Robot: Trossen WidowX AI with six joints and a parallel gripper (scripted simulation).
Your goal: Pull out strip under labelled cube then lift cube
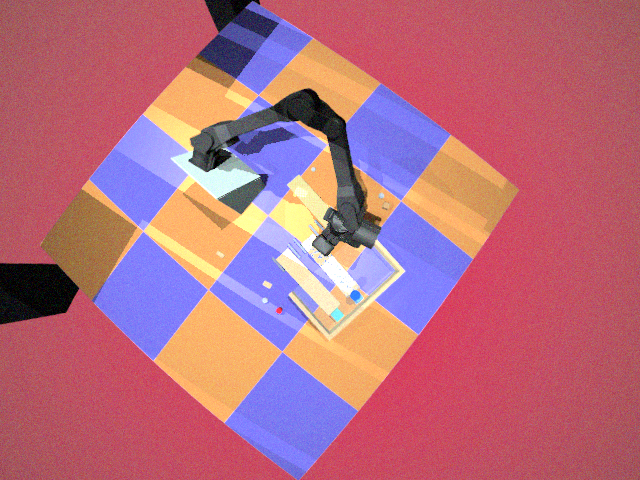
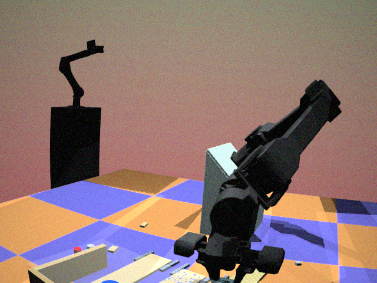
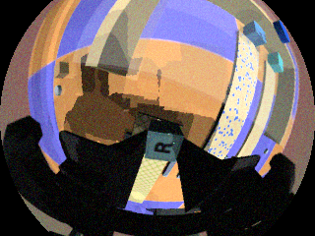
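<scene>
Right now the strip is 100 mm behind my gripper tip, 40 mm to the left of it and 10 mm below it. Also, from my gripper tip: blue cylinder 150 mm to the right, 150 mm ahead, 60 mm above; small red piece 320 mm to the right, 30 mm behind; labelled cube 10 mm above.
</scene>
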